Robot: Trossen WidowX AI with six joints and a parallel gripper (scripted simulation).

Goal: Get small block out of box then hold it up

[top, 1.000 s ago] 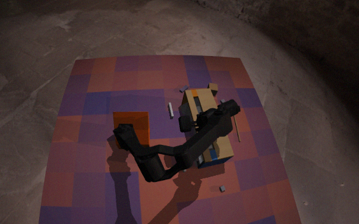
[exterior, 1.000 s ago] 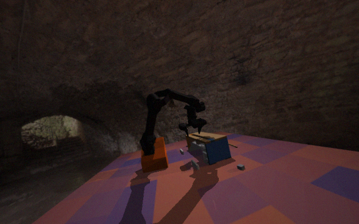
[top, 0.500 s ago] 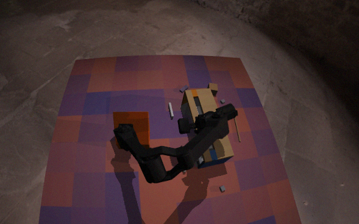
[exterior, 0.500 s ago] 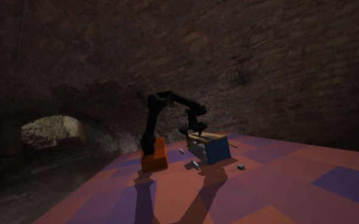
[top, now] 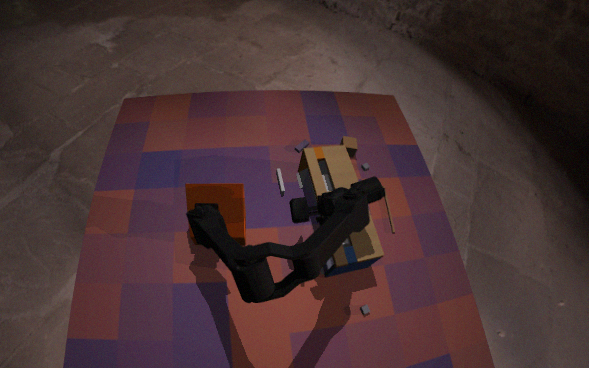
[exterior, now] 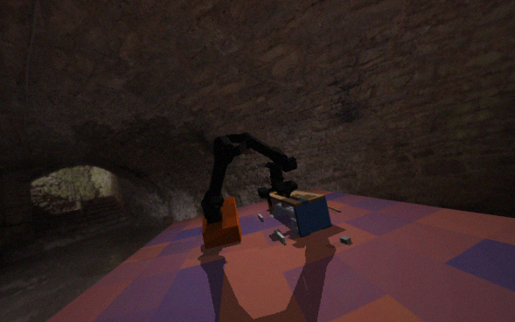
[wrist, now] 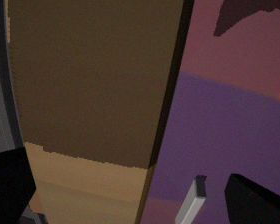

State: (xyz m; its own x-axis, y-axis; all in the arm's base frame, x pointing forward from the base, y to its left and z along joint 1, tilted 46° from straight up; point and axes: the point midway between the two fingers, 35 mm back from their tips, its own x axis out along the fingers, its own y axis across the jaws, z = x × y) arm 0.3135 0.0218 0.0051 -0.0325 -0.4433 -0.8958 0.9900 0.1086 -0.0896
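Right now my gripper tip is 40 mm above the long box, 30 mm short of it and 20 mm to the right of it. Also, from my gripper tip: thin wooden stick (280 mm ahead, 100 mm below, 50 mm to the left); small brown block (40 mm to the left, 40 mm ahead, 10 mm below).
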